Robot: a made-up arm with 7 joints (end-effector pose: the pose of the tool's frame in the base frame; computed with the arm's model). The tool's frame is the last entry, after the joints. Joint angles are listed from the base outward.
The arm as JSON. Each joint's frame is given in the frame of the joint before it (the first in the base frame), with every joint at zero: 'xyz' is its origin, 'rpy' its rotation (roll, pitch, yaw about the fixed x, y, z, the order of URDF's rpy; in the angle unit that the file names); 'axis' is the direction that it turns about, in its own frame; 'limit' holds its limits. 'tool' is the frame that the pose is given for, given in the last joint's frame.
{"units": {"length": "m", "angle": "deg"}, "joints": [
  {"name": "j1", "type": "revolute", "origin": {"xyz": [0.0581, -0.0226, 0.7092], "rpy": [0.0, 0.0, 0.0]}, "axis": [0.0, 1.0, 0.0], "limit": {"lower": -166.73, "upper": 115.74}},
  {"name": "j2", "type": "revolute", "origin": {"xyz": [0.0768, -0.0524, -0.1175], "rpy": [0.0, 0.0, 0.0]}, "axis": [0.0, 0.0, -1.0], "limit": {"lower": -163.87, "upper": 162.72}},
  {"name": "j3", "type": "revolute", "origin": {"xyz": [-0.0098, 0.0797, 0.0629], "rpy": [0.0, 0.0, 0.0]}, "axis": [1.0, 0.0, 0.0], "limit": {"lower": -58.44, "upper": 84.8}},
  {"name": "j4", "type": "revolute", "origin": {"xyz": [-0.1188, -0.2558, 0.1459], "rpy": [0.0, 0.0, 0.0]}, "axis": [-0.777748, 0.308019, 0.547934], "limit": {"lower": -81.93, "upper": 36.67}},
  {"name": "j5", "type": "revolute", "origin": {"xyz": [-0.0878, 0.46, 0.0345], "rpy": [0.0, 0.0, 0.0]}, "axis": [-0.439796, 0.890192, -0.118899], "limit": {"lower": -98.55, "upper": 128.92}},
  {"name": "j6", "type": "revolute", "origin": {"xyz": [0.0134, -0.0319, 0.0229], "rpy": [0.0, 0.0, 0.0]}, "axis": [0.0, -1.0, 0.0], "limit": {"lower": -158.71, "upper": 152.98}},
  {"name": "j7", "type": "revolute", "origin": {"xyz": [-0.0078, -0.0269, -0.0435], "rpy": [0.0, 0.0, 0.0]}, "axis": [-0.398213, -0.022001, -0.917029], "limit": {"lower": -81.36, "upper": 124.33}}
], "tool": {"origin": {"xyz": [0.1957, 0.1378, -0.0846], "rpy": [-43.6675, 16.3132, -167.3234]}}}
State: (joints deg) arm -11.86 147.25 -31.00 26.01 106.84 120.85 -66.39
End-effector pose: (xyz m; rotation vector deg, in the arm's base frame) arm 0.6423 0.0257 0.5803 13.68 -101.64 109.48
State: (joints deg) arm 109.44 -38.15 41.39 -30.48 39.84 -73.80 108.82
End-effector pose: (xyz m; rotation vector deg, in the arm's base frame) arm 0.1443 -0.3823 0.6624 -139.04 -8.33 -8.47
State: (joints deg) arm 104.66 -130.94 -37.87 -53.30 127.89 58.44 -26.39
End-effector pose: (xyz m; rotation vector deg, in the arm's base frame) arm 0.1790 -0.4028 0.9364 -69.10 71.75 15.13
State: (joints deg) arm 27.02 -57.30 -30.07 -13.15 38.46 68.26 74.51
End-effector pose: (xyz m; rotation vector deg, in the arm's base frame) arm 0.1074 0.0551 0.9525 69.64 36.31 -143.03
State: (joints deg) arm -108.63 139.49 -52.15 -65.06 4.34 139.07 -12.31
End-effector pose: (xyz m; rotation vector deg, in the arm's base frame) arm -0.5648 -0.4837 1.1213 -39.16 68.13 34.81
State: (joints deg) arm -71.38 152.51 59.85 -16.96 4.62 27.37 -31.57
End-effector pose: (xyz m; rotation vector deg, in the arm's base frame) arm -0.2914 -0.0707 0.8913 -121.71 -4.37 -35.88
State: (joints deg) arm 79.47 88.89 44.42 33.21 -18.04 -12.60 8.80
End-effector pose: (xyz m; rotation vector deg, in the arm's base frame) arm 0.1169 0.1245 0.3142 18.35 -4.77 115.99
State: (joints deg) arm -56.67 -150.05 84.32 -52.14 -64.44 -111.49 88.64
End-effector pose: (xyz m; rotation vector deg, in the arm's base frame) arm 0.1288 0.0294 0.7974 -94.31 -39.64 -105.76
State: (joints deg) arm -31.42 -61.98 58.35 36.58 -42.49 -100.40 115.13
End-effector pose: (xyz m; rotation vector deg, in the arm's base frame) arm 0.1450 -0.3203 0.5461 29.43 -43.09 -127.90
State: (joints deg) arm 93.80 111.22 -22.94 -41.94 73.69 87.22 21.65
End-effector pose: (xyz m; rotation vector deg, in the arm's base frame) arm 0.3478 -0.3567 0.4328 29.30 113.96 89.47
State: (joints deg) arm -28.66 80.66 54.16 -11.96 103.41 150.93 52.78
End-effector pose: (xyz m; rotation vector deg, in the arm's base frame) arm -0.1216 -0.1974 0.9690 -114.01 -12.71 22.11
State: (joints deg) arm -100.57 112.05 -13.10 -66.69 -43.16 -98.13 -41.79
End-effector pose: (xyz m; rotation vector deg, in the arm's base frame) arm -0.5932 -0.1730 1.0141 127.37 62.23 35.78
